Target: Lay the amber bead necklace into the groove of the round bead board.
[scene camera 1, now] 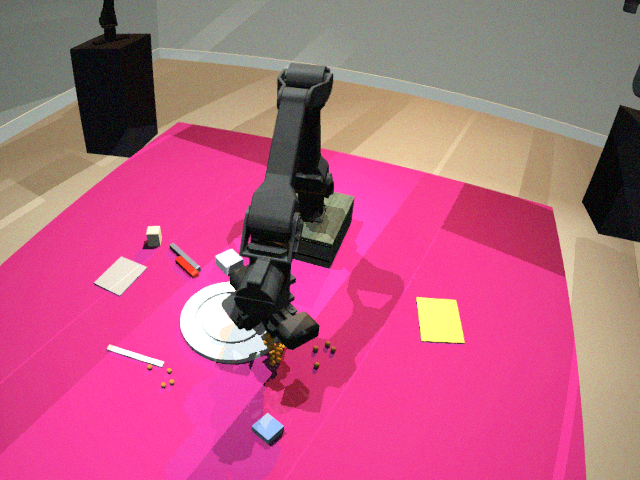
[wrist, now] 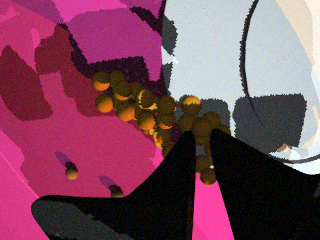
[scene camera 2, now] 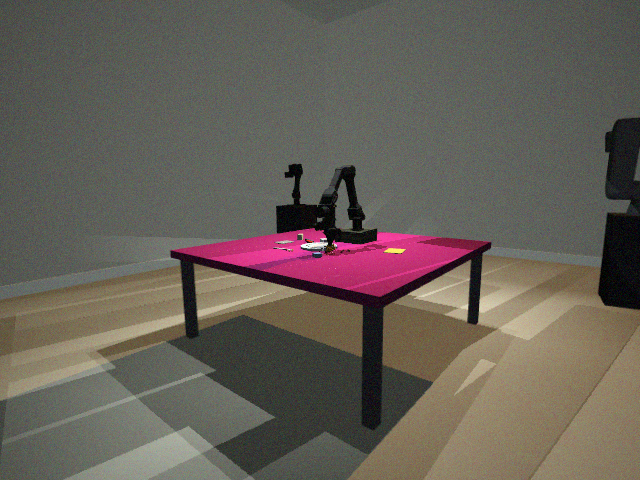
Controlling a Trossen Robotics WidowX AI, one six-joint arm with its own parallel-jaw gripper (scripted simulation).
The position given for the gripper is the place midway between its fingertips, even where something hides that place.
Note:
In view: the gripper (scene camera 1: pixel 272 334), a yellow card (scene camera 1: pixel 439 321) and a round bead board (scene camera 1: pixel 216 323).
The gripper shows as well in the wrist view (wrist: pixel 201 138). The round bead board is seen too in the wrist view (wrist: pixel 273 64). The wrist view misses the yellow card: it is out of frame.

